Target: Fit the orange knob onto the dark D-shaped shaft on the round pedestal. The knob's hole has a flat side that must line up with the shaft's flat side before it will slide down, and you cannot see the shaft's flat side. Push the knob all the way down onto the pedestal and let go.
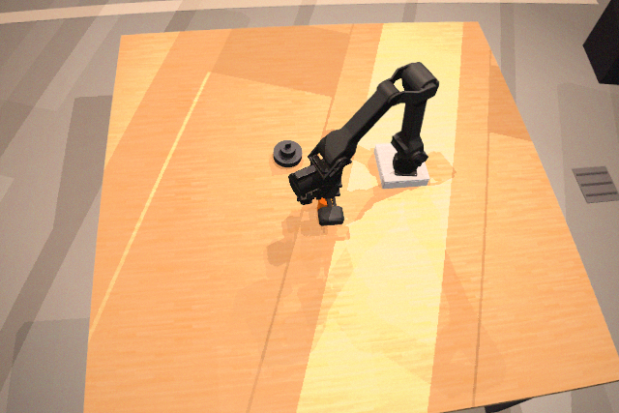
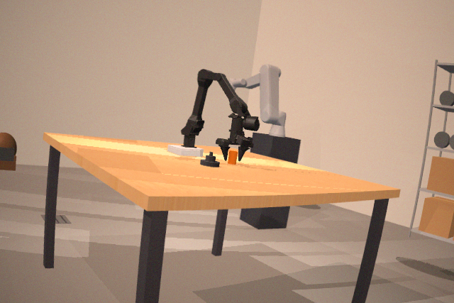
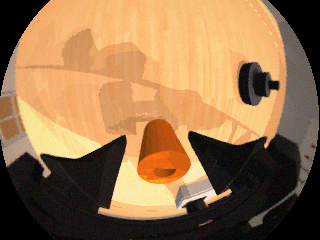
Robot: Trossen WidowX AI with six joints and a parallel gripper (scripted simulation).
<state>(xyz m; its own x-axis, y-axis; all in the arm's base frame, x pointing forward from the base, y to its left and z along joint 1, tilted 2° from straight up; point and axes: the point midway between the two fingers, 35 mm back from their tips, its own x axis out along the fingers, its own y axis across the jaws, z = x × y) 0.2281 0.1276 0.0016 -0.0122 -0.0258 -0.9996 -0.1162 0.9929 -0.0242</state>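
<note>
The round pedestal is 18 cm to the right of my gripper tip, 10 cm ahead of it and 2 cm above it. The rest, counted from my gripper tip: orange knob 2 cm above.
</note>
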